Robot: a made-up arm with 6 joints.
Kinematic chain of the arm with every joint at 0, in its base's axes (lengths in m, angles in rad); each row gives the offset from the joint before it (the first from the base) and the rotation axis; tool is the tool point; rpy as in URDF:
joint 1: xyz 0 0 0.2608 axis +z
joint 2: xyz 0 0 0 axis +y
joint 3: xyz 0.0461 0 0.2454 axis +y
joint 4: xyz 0.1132 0 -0.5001 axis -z
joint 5: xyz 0 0 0 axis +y
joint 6: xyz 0.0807 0 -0.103 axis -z
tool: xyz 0 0 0 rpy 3.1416 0 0
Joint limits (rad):
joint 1: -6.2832..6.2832
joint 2: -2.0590..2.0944
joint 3: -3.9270..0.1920
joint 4: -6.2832..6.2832
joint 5: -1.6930..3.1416
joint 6: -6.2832..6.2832
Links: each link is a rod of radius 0.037 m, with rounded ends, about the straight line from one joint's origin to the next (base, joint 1, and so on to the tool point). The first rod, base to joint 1, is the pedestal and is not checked.
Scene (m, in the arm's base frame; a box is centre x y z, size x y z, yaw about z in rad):
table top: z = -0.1
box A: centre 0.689 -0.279 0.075 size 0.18 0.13 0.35 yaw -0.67
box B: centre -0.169 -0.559 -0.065 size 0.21 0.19 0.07 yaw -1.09
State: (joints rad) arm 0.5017 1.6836 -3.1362 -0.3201 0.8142 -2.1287
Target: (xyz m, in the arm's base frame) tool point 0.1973 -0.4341 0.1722
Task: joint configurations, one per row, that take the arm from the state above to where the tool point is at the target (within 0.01 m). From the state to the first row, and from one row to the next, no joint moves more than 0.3 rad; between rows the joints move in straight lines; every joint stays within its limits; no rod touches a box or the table.
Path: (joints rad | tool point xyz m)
1: 0.2930 1.4017 -2.8458 -0.3337 1.0099 -2.1287 | 0.8437 0.2394 0.2487
2: 0.0843 1.1197 -2.5553 -0.3473 1.2057 -2.1287 | 0.8532 0.0491 0.2931
3: -0.1243 0.8378 -2.2649 -0.3609 1.4014 -2.1287 | 0.7984 -0.1310 0.3359
4: -0.3330 0.5558 -1.9744 -0.3745 1.5971 -2.1287 | 0.6890 -0.2790 0.3725
5: -0.5704 0.4628 -1.7003 -0.3744 1.8647 -2.1287 | 0.5382 -0.3983 0.2804
6: -0.8078 0.3698 -1.4263 -0.3742 2.1322 -2.1287 | 0.3629 -0.4484 0.2134
7: -1.0451 0.2768 -1.1522 -0.3740 2.3997 -2.1287 | 0.1973 -0.4341 0.1722

